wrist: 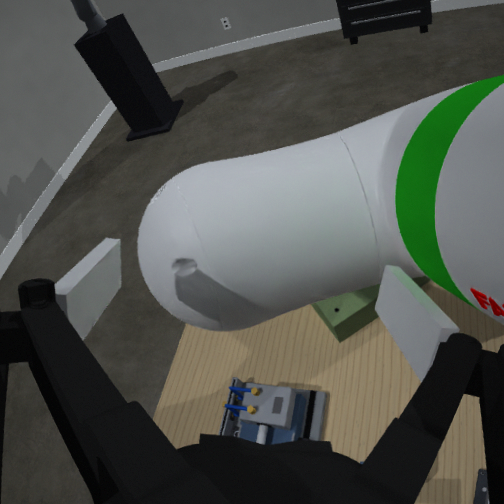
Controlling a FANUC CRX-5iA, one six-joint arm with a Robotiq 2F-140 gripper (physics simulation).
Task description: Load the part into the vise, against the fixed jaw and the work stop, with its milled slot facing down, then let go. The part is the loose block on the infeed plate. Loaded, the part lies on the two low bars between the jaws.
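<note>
My gripper (pixel 250 272) is open wide and empty; its two grey finger pads stand at the left and right of the wrist view. The vise (pixel 272 412) lies far below on the wooden table, a blue body with a grey jaw block and two blue rods with yellow tips on its left side. Its lower part is hidden behind my black gripper body. A green plate (pixel 345 311) with a small dark hole shows on the table, partly hidden by the arm and the right finger. No loose block is in view.
My own white arm link (pixel 300 225) with a green ring fills the middle of the view, between the fingers and the table. A black pedestal (pixel 127 75) stands on the floor at the back left, and black furniture (pixel 385 17) by the far wall.
</note>
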